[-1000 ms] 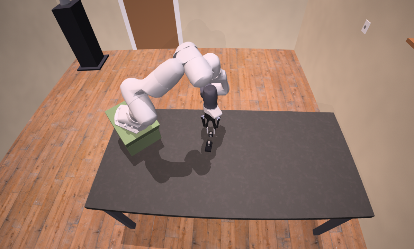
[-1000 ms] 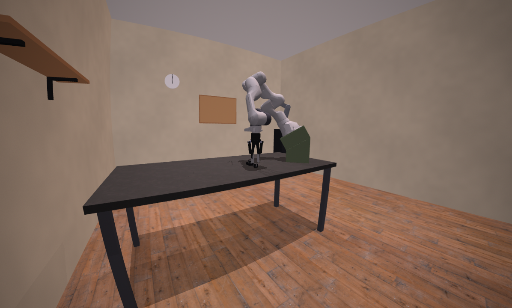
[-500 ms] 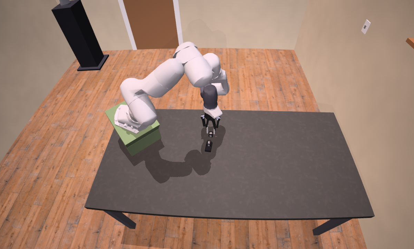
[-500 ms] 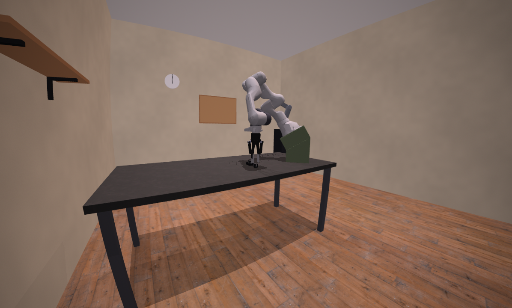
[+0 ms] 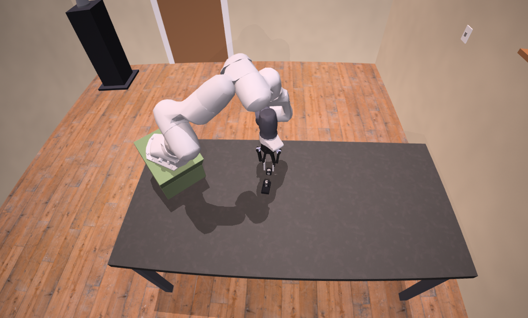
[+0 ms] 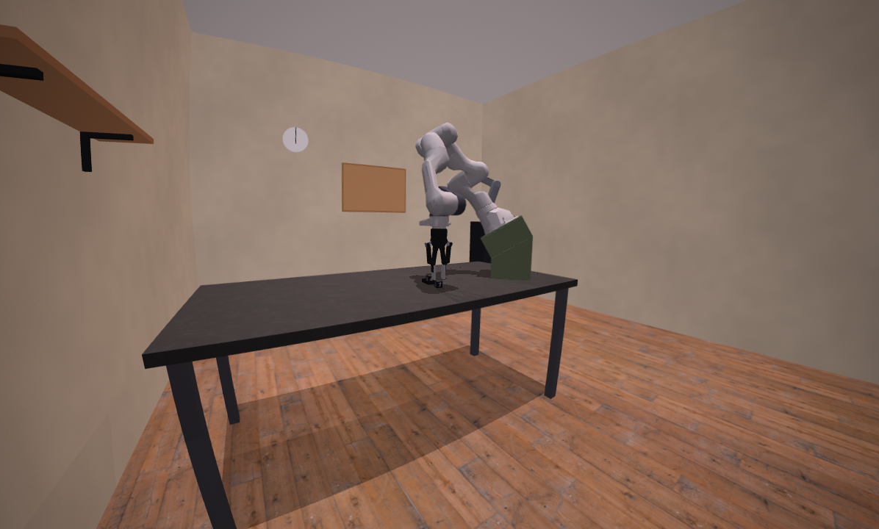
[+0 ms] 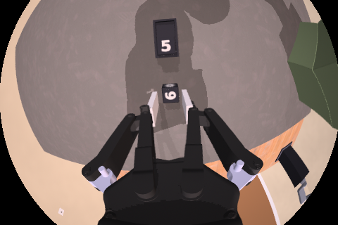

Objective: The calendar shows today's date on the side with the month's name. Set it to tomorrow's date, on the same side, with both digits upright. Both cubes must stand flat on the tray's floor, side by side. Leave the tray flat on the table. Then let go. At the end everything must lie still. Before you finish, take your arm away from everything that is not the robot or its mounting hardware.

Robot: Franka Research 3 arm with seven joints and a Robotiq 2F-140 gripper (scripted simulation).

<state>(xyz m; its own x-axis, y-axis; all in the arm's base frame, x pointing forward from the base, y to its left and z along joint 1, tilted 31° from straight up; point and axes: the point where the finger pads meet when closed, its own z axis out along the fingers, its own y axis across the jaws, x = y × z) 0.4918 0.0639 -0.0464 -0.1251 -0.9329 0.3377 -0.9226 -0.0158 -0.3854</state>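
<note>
The dark date cube lies 60 mm below my hand. Also, from my hand: black tray (20 mm behind, 110 mm to the right, 60 mm below).
</note>
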